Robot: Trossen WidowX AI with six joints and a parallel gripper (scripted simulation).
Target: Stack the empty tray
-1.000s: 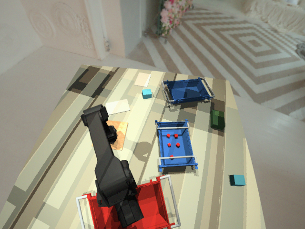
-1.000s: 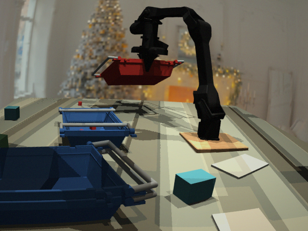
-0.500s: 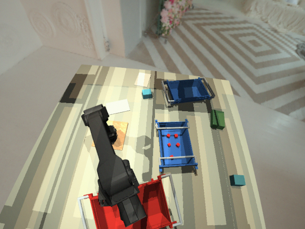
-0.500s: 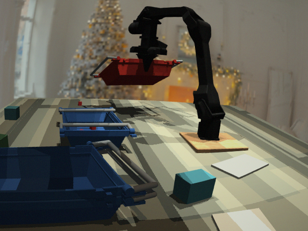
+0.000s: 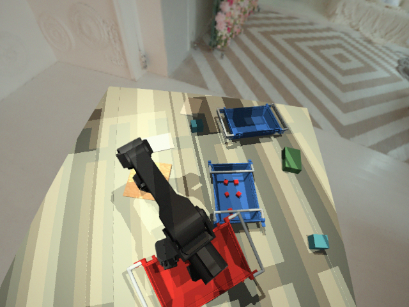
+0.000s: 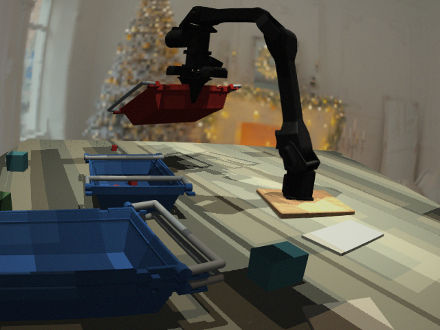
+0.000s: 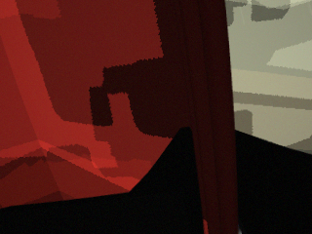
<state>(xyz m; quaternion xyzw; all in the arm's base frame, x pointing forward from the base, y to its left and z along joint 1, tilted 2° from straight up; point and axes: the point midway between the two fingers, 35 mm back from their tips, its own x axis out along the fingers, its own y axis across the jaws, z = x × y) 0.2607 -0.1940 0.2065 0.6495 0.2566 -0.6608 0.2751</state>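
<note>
My gripper tip is now 60 mm to the left of the red tray and 50 mm short of it. From my gripper tip the other things lie so: green block 530 mm to the left, 350 mm ahead, 160 mm below.
</note>
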